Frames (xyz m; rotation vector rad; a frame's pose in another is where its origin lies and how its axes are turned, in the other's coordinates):
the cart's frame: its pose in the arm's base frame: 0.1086 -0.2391 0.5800 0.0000 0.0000 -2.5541
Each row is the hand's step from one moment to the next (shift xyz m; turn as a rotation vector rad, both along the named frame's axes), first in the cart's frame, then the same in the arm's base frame.
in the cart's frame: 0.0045 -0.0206 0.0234 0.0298 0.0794 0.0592
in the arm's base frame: -0.0152 0.0147 0.0234 0.0192 -0.0826 0.0592
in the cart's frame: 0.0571 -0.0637 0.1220 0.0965 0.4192 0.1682
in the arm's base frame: -0.0828 0.0214 0.1220 0.1520 -0.4024 0.1682
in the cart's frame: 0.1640 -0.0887 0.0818 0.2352 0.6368 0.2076
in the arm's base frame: -0.1857 -0.0171 0.0818 0.1572 -0.6604 0.2076
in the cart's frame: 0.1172 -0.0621 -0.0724 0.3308 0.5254 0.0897
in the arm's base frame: -0.1320 -0.0133 -0.0724 0.0159 -0.6207 0.0897
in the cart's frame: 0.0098 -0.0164 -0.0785 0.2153 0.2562 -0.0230
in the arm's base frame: -0.0172 0.0082 -0.0785 -0.0372 -0.3326 -0.0230
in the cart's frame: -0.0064 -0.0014 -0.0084 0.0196 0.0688 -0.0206
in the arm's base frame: 0.0046 0.0047 -0.0084 0.0218 -0.0681 -0.0206
